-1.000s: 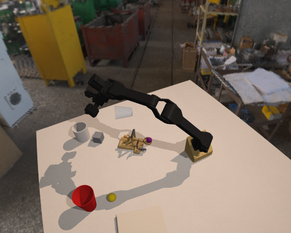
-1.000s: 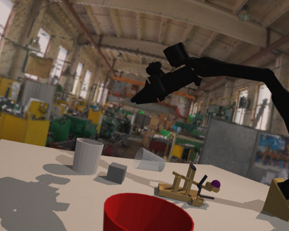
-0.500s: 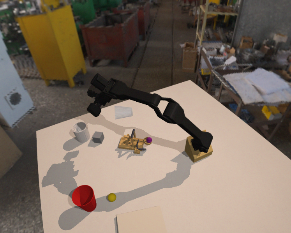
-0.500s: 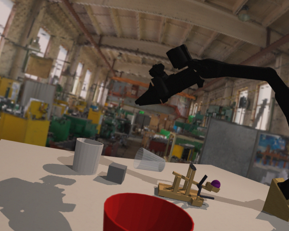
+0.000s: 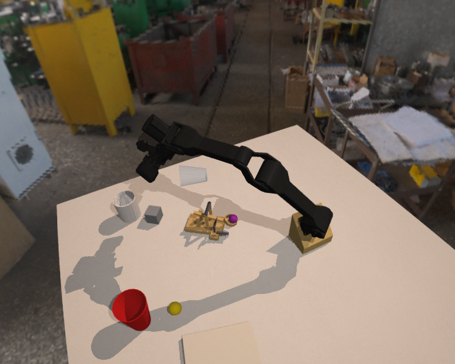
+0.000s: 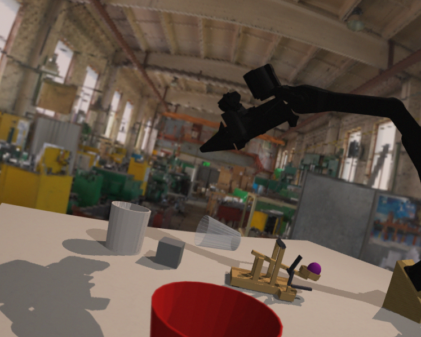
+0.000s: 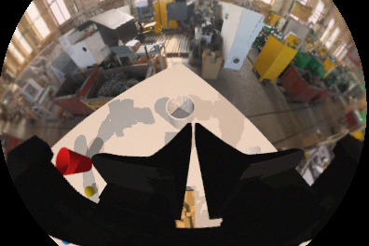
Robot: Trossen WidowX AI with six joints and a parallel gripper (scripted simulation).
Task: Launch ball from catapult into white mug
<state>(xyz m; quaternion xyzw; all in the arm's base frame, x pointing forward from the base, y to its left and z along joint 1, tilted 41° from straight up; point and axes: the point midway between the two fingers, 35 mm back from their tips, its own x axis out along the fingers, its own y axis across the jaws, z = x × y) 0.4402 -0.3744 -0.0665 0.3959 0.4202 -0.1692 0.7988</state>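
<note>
Right now my gripper tip is 240 mm past the purple ball, 190 mm to the right of it and 200 mm above it. Round my gripper tip: wooden catapult: 180 mm behind, 170 mm to the left, 210 mm below; then white mug: 110 mm ahead, 60 mm to the right, 230 mm below; then dark grey cube: 20 mm ahead, 10 mm to the left, 230 mm below.
</note>
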